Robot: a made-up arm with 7 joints. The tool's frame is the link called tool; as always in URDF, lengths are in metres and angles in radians. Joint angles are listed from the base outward. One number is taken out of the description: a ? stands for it. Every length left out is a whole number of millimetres.
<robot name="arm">
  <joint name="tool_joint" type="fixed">
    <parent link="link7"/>
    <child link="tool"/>
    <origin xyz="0.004 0.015 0" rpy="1.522 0.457 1.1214"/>
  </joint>
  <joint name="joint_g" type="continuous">
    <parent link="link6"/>
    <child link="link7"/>
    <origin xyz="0.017 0 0" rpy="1.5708 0 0"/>
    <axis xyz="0 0 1"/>
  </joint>
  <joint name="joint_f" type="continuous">
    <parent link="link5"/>
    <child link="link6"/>
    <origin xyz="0.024 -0.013 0" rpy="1.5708 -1.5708 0"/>
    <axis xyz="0 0 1"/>
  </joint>
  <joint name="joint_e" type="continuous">
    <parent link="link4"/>
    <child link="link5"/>
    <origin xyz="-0.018 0.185 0" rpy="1.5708 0 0"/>
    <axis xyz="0 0 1"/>
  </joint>
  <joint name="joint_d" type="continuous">
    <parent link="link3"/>
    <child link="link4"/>
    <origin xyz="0.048 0.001 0" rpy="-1.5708 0 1.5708"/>
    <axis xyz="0 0 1"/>
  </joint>
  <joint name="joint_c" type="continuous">
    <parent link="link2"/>
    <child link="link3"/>
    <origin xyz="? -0.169 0" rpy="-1.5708 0 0"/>
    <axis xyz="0 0 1"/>
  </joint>
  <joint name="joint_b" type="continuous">
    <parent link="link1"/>
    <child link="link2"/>
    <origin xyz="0.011 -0.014 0" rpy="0 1.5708 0"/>
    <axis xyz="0 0 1"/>
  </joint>
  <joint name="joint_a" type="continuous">
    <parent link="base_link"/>
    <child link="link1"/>
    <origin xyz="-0.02 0.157 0.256" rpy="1.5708 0 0"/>
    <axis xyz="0 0 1"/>
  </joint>
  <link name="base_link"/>
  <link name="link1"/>
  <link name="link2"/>
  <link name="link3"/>
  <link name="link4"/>
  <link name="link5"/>
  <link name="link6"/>
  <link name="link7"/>
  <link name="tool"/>
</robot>
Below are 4 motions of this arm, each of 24 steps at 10 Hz.
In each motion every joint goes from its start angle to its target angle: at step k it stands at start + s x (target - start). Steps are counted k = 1, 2, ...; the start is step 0. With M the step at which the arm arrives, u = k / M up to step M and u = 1 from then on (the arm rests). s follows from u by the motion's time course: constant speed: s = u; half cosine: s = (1 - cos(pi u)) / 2; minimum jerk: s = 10 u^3 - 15 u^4 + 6 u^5.
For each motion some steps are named. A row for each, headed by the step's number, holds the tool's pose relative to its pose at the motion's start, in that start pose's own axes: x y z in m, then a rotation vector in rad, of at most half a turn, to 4 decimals.
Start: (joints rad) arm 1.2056 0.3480 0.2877 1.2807 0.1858 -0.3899 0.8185
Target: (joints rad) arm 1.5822 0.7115 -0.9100 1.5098 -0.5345 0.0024 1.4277
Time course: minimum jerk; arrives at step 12
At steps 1, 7, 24:
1: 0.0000 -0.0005 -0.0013 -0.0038 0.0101 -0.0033
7: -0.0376 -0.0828 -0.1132 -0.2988 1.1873 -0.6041
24: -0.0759 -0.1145 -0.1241 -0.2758 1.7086 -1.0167

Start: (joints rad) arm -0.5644 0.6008 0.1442 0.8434 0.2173 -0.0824 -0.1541
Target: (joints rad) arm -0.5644 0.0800 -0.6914 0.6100 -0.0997 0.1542 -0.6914
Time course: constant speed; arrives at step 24
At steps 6, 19, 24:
6: -0.0510 -0.0079 0.0295 0.0071 0.1231 -0.1859
19: -0.1370 -0.0388 0.1209 -0.2209 0.2776 -0.5304
24: -0.1585 -0.0545 0.1632 -0.3839 0.2857 -0.6107

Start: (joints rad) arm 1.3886 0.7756 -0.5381 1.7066 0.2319 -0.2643 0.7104
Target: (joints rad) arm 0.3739 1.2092 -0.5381 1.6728 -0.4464 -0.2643 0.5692
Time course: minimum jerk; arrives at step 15
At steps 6, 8, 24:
6: -0.0498 0.0060 0.0473 0.1924 0.3237 -0.0402
8: -0.0813 -0.0008 0.0837 0.2612 0.6054 -0.0718
24: -0.1223 -0.0305 0.1430 0.1891 1.1253 -0.1104

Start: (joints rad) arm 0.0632 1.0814 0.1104 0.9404 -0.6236 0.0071 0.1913
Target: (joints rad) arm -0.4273 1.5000 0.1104 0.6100 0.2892 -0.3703 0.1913
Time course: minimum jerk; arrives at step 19
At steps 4, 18, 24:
4: -0.0044 0.0065 0.0018 -0.0060 0.0222 0.0205
18: -0.0147 0.0912 0.0229 0.0568 0.0690 0.2621
24: -0.0147 0.0913 0.0229 0.0570 0.0687 0.2623

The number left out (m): -0.022
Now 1 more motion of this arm.
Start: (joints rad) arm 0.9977 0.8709 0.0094 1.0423 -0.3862 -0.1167 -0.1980
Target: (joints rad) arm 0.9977 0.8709 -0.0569 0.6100 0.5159 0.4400 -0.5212
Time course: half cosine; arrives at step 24
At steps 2, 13, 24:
2: -0.0012 0.0007 0.0008 0.0212 0.0063 0.0027
13: -0.0326 0.0205 0.0278 0.6988 0.2416 0.0019
24: -0.0495 0.0346 0.0496 1.2064 0.4703 -0.0880

